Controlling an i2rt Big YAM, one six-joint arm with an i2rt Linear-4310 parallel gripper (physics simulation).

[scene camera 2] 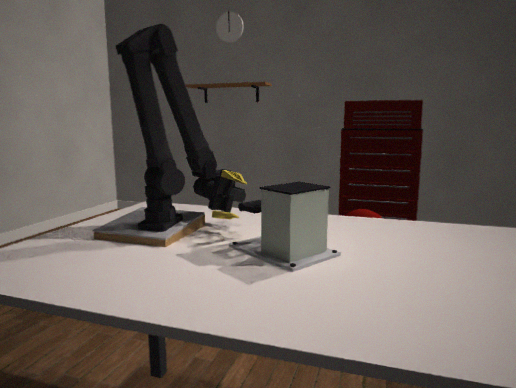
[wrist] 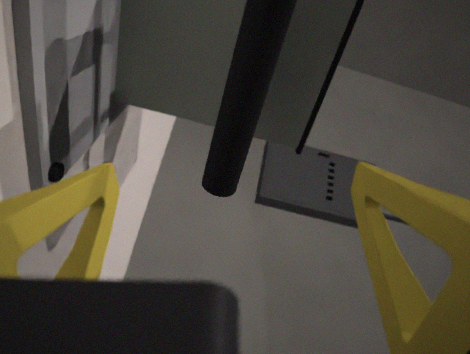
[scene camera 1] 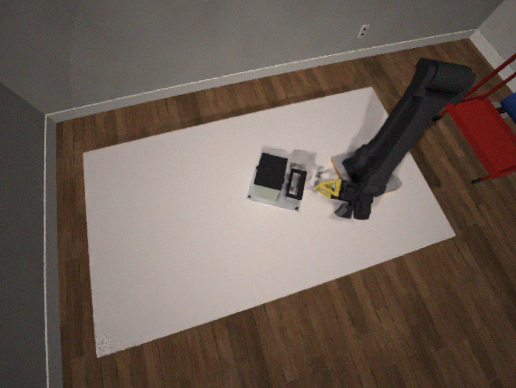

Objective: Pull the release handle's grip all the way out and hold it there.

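Note:
The release handle's black grip is a rectangular loop beside the pale green box with a black top. In the wrist view it is a thick dark bar entering from the top, its lower end between the two yellow fingers in the picture. My gripper is open and empty, on the robot-base side of the grip; scene camera 1 shows a small gap between fingertips and grip. How far the grip is pulled out cannot be told.
The box stands on a grey mounting plate with dark bolts. The arm's wood-edged base board is behind the gripper. A red chair, a red tool cabinet and a wall shelf are beyond the white table.

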